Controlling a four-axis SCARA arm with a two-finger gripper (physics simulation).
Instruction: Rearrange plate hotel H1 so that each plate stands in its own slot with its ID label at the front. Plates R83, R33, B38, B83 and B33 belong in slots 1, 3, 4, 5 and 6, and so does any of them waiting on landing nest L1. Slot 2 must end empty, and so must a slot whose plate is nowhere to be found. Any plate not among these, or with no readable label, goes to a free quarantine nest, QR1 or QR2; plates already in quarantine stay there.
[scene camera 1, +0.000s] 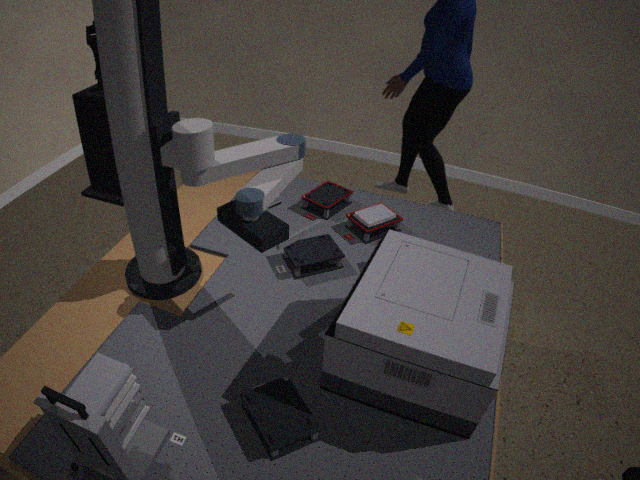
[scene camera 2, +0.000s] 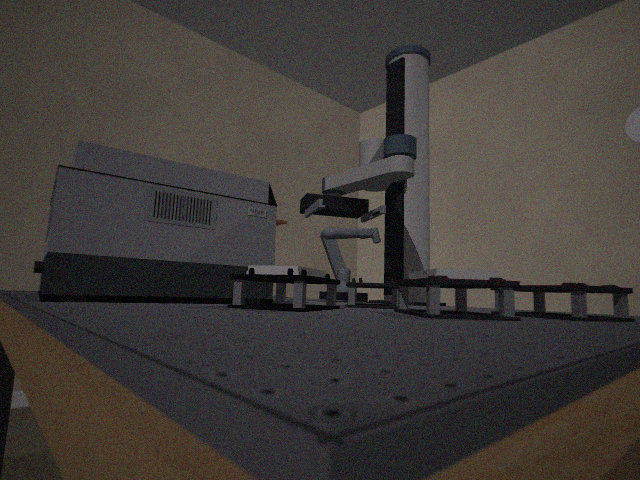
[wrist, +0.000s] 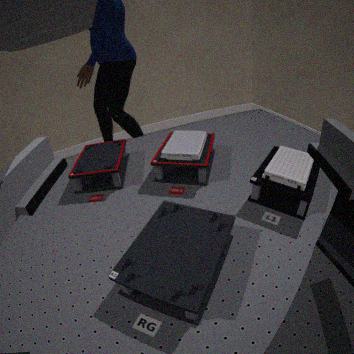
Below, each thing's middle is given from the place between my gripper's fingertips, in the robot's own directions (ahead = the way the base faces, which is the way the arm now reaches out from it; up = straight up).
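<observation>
Plate R33 (wrist: 289, 166): 18 cm below my hand, 14 cm to the left of it, 30 cm ahead of it.
</observation>
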